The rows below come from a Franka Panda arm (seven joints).
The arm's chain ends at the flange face. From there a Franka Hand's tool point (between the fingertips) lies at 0.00 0.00 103.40 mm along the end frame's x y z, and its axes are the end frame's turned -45 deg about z.
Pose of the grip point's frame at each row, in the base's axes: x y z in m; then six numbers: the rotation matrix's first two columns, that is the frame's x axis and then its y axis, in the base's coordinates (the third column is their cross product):
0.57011, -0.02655, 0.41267, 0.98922, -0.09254, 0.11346, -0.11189, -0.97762, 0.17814
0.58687, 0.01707, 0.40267, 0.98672, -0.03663, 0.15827, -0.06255, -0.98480, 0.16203
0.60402, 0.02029, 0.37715, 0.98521, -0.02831, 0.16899, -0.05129, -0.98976, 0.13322
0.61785, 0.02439, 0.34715, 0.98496, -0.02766, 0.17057, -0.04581, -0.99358, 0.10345
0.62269, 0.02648, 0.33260, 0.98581, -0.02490, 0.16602, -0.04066, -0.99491, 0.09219
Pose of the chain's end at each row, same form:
0.56035, -0.00702, 0.51374, 0.62037, -0.75672, 0.20619, -0.77860, -0.62585, 0.04574
0.57137, 0.03463, 0.50338, 0.65349, -0.72226, 0.22649, -0.74195, -0.67046, 0.00266
0.58712, 0.03476, 0.47813, 0.66038, -0.71988, 0.21369, -0.73292, -0.67985, -0.02529
0.60062, 0.03573, 0.44847, 0.66408, -0.72213, 0.19376, -0.72886, -0.68301, -0.04746
0.60585, 0.03658, 0.43412, 0.66832, -0.72111, 0.18258, -0.72582, -0.68590, -0.05221

